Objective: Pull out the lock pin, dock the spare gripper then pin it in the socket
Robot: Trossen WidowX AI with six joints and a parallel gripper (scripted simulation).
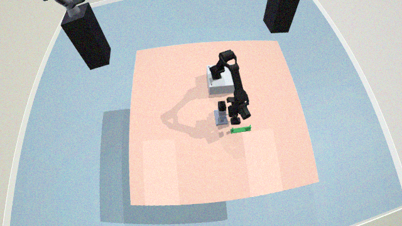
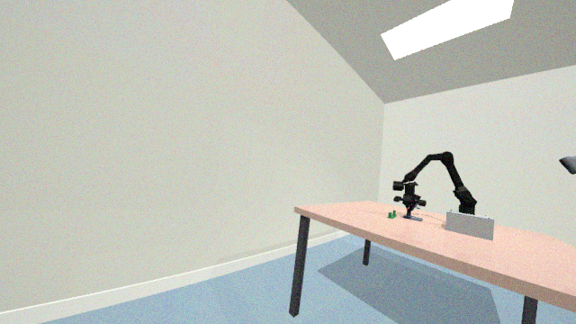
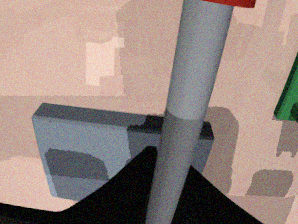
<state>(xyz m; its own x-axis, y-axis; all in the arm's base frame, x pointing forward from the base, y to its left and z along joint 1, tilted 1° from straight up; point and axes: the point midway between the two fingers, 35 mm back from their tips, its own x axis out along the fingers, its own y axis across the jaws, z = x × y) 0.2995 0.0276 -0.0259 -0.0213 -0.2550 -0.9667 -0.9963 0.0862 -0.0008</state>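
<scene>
The mount socket is 50 mm to the right of my gripper tip and 20 mm behind it. Round my gripper tip: spare gripper (80 mm above, 50 mm to the right, 20 mm behind); green cradle (90 mm ahead, 60 mm to the left, 20 mm below).
</scene>
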